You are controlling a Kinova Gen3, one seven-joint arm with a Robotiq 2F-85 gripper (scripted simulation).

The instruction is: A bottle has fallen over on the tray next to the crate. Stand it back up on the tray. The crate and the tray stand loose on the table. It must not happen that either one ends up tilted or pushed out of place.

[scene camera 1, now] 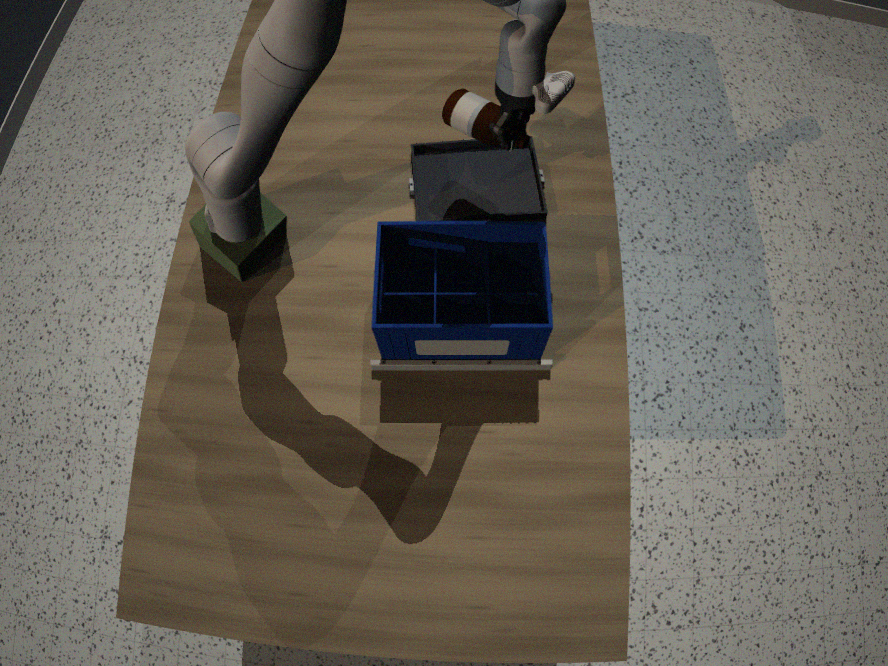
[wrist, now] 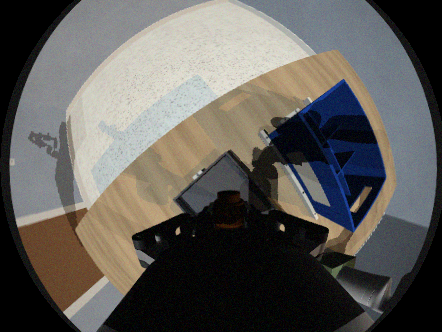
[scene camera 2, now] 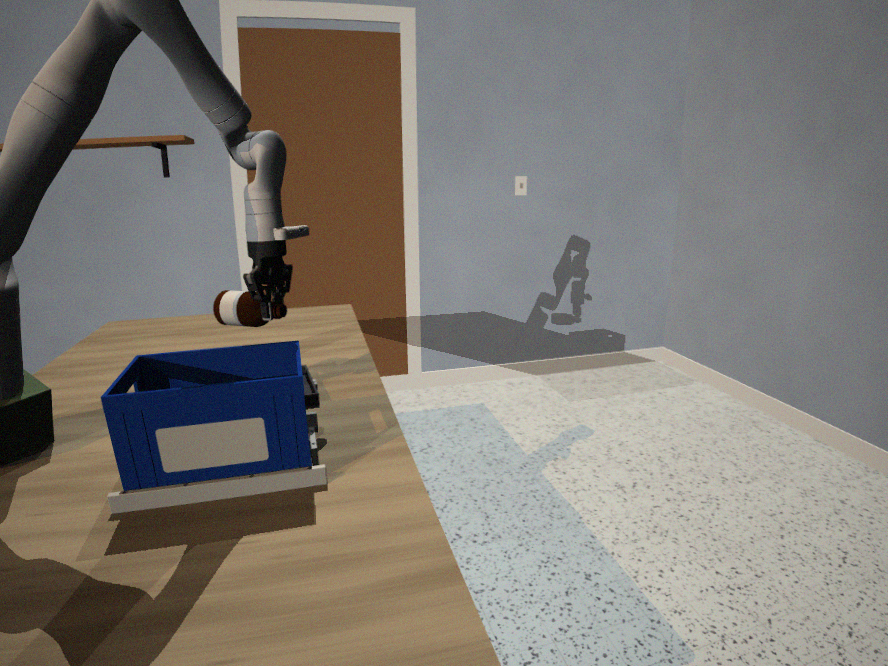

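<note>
Scene camera 1 gives me a brown bottle (scene camera 1: 471,114), and there's a tray (scene camera 1: 462,180) and a blue crate (scene camera 1: 463,323) in it too. In scene camera 2 you'd find my gripper (scene camera 2: 273,317), the bottle (scene camera 2: 235,308) again, and a pale strip (scene camera 2: 165,496). The wrist view shows the bottle (wrist: 229,208) as well, along with the tray (wrist: 224,174) and the crate (wrist: 355,147).
</note>
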